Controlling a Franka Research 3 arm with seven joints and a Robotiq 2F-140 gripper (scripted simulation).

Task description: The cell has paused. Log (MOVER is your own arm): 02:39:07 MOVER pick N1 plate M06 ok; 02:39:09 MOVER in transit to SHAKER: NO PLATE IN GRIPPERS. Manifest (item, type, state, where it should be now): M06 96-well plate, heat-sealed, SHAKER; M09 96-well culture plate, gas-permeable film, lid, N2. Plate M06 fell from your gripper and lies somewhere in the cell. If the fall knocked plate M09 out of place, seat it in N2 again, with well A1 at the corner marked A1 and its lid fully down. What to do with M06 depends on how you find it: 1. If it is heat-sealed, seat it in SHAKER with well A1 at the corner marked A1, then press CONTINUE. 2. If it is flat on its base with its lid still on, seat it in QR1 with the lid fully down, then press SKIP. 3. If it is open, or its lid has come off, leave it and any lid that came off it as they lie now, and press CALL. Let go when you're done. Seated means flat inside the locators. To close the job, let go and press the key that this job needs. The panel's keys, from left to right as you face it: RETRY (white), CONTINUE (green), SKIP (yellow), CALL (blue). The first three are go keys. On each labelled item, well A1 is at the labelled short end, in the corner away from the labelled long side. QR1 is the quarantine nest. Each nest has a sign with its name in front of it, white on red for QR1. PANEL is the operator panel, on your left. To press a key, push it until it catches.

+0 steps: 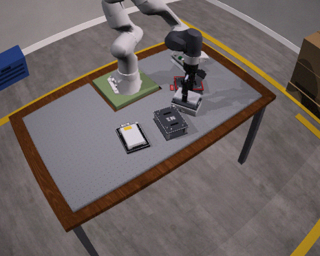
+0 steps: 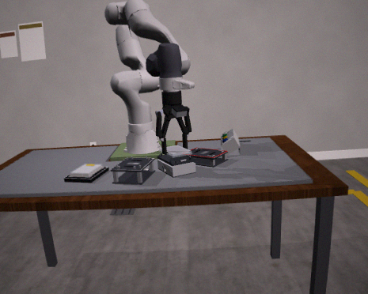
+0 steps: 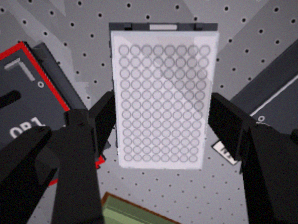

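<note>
Right now the heat-sealed plate is 2 cm below my hand. From my hand the other things lie so: blue call key (22 cm to the left, 22 cm behind, 4 cm below); yellow skip key (27 cm behind, 22 cm to the left, 4 cm below); dark nest N1 (16 cm to the right, 6 cm ahead, 5 cm below).
</note>
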